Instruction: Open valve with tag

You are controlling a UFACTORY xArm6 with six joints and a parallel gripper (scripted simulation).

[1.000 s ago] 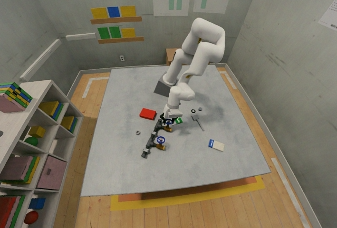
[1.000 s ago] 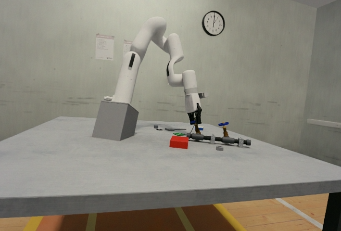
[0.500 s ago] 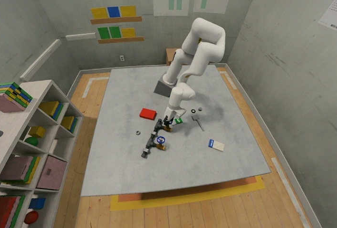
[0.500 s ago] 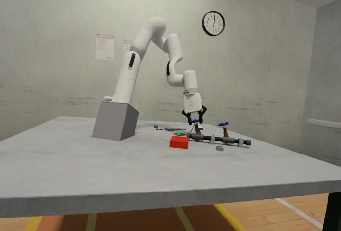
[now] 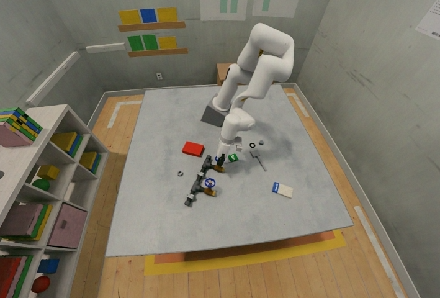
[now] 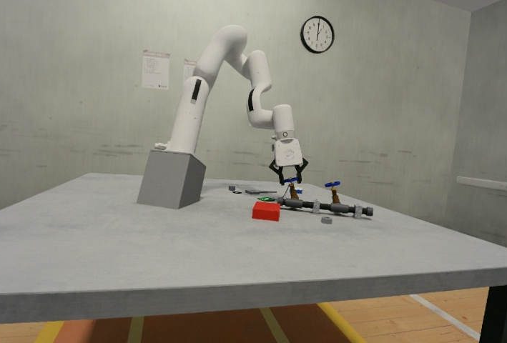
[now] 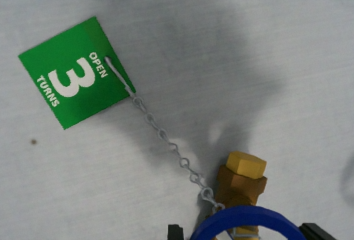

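Right now my hand is 60 mm past the green tag, 90 mm to the right of it and 90 mm above it. Round my hand: grey nut: 40 mm ahead, 240 mm to the right, 90 mm below; red block: 130 mm behind, 170 mm to the right, 80 mm below; grey flat tool: 50 mm behind, 250 mm to the left, 90 mm below.
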